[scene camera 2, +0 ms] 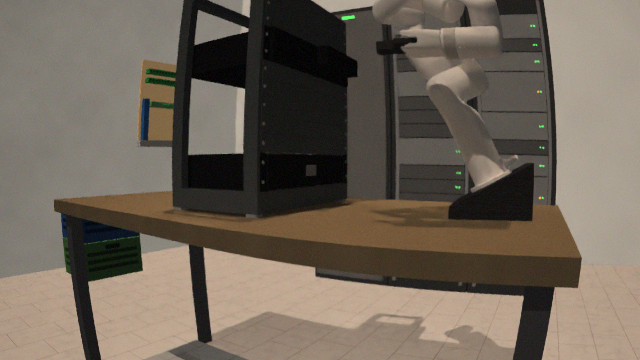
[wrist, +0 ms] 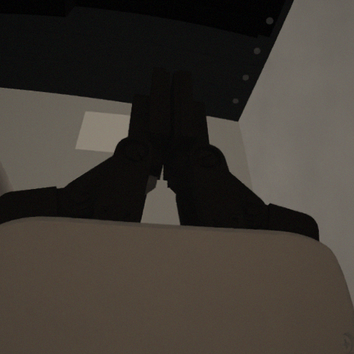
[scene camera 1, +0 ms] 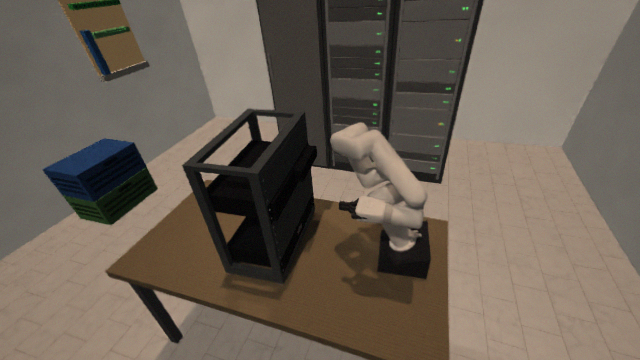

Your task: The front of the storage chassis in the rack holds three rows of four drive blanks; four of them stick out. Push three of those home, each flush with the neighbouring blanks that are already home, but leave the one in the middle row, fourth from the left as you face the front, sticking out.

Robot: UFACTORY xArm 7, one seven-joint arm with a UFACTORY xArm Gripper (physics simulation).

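Pixels of known places: gripper, fingertip midpoint: (scene camera 2: 377, 48) (scene camera 1: 339, 205); arm's base, origin of the base link: (scene camera 2: 492, 182) (scene camera 1: 403, 241).
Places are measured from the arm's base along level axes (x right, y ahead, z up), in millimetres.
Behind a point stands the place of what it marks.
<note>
The storage chassis (scene camera 1: 230, 196) {x -196, y 686, z 378 mm} (scene camera 2: 220, 57) {x -206, y 672, z 322 mm} (wrist: 200, 15) is the black unit high in the dark rack (scene camera 1: 265, 220) {x -249, y 538, z 317 mm} (scene camera 2: 254, 115) {x -250, y 535, z 152 mm}. Dark parts jut from its front, most clearly at the far end, in both scene views. Single drive blanks, their rows and how far each sticks out are too dark to tell. My gripper (scene camera 1: 341, 205) {x -137, y 274, z 318 mm} (scene camera 2: 378, 48) {x -137, y 274, z 318 mm} (wrist: 166, 94) is shut and empty. It points toward the rack front, with a gap between fingertips and rack in both scene views. In the wrist view the fingertips overlap a dark panel beside the black chassis band.
A lower black unit (scene camera 2: 290, 172) {x -109, y 509, z 20 mm} with a pale label sits at the rack's bottom. The rack and the arm's black base (scene camera 1: 404, 257) {x -98, y -1, z 3 mm} (scene camera 2: 505, 200) {x -132, y -29, z -35 mm} stand on the wooden table (scene camera 1: 350, 310) {x -328, y 216, z -81 mm} (scene camera 2: 400, 240) {x -407, y 172, z -80 mm}. Tall server cabinets (scene camera 1: 295, 75) stand behind. Blue and green crates (scene camera 1: 107, 155) are at the left.
</note>
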